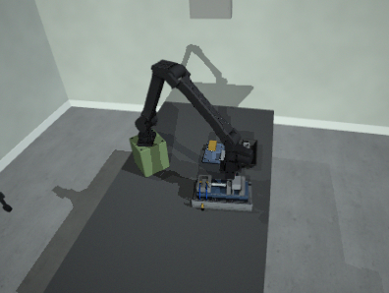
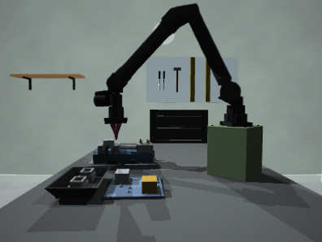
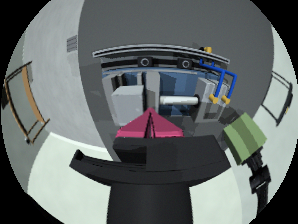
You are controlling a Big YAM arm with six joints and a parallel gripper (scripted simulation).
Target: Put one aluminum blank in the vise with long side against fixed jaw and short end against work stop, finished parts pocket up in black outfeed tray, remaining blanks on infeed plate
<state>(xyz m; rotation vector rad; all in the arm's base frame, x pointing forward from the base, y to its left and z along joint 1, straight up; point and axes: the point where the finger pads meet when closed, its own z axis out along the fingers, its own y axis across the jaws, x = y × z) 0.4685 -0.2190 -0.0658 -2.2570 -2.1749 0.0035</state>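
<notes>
Right now the gray aluminum blank is 3 cm below my hand and 3 cm ahead of it. From my hand the other things lie so: vise (8 cm below, 3 cm behind); yellow brass blank (39 cm to the left, 11 cm behind, 10 cm below).
</notes>
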